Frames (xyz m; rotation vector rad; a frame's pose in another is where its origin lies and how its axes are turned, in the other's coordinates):
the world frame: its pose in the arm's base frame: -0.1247 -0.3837 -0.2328 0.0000 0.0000 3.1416
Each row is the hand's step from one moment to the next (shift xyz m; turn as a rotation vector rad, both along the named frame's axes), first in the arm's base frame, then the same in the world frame.
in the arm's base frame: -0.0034 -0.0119 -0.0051 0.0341 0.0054 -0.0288
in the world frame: 0.0034 0.0119 -0.0051 -0.0341 -0.0054 -0.0288
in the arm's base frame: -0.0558 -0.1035 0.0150 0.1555 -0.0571 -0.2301
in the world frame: 0.0558 0.1035 0.0150 -0.1555 0.0571 -0.2301
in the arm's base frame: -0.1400 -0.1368 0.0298 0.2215 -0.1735 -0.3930
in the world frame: 0.1400 0.1368 0.0298 -0.2215 0.1735 -0.3930
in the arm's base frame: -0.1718 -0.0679 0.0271 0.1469 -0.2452 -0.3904
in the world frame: 0.1718 0.0679 0.0271 -0.1469 0.2452 -0.3904
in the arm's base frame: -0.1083 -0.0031 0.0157 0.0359 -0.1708 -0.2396
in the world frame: 0.1083 0.0031 0.0157 -0.0359 0.1708 -0.2396
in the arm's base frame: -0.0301 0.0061 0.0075 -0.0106 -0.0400 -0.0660
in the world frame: 0.0301 -0.0061 0.0075 0.0106 0.0400 -0.0660
